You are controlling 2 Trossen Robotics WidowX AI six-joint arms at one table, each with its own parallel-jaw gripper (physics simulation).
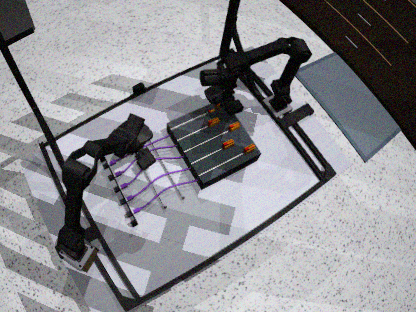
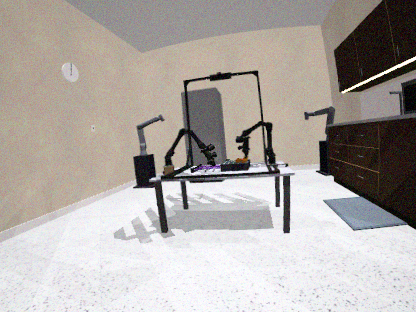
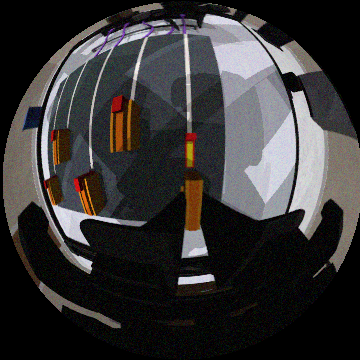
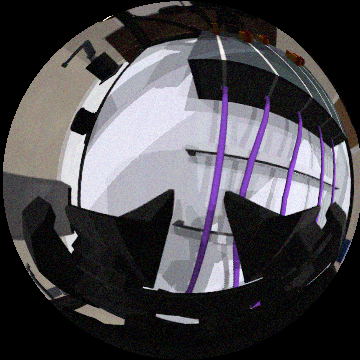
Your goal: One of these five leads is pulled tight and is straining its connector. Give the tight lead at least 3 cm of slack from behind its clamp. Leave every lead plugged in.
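Where they show: left gripper, between the fingertips: (image 1: 220,105) (image 2: 246,158) (image 3: 190,196); right gripper, between the fingertips: (image 3: 189,28) (image 4: 199,195); left arm's base, origin of its link: (image 1: 278,104) (image 2: 272,163); right arm's base, origin of its link: (image 1: 76,250) (image 2: 168,165).
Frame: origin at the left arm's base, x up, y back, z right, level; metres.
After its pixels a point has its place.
A dark block (image 1: 241,137) (image 2: 234,167) carries five white lead runs with orange clamps (image 1: 228,143) @(y -0.325, x 0.064, z -0.074 m) (image 3: 124,124) @(y -0.319, x 0.062, z 0.035 m). Five purple leads run from its near face to plugs on a black rail (image 1: 133,222) @(y -0.764, x 0.020, z -0.149 m). The top lead (image 1: 157,140) @(y -0.528, x 0.002, z 0.093 m) (image 4: 221,134) @(y -0.537, x 0.003, z 0.095 m) runs straight, while the others bow. My left gripper (image 1: 233,106) (image 2: 245,153) @(y -0.257, x 0.057, z 0.082 m) (image 3: 190,196) @(y -0.257, x 0.057, z 0.082 m) is at the block's far end, shut on an orange clamp bar (image 3: 193,204) @(y -0.260, x 0.077, z 0.082 m). That bar lies behind a red and yellow piece (image 3: 189,151) @(y -0.293, x 0.044, z 0.084 m) on the straight lead's run. My right gripper (image 1: 142,153) @(y -0.588, x -0.006, z 0.108 m) (image 2: 211,161) @(y -0.588, x -0.006, z 0.108 m) (image 4: 199,195) @(y -0.588, x -0.006, z 0.108 m) is open and low over the straight lead, a finger on each side.
Two thin rods (image 1: 171,179) @(y -0.557, x -0.004, z -0.070 m) (image 1: 155,193) @(y -0.633, x -0.005, z -0.085 m) lie across under the purple leads. A black frame (image 1: 268,213) borders the table, with a gantry post (image 1: 229,28) @(y -0.061, x 0.193, z 0.333 m) behind the block and a small black box (image 1: 139,88) @(y -0.484, x 0.026, z 0.336 m) on the far rail.
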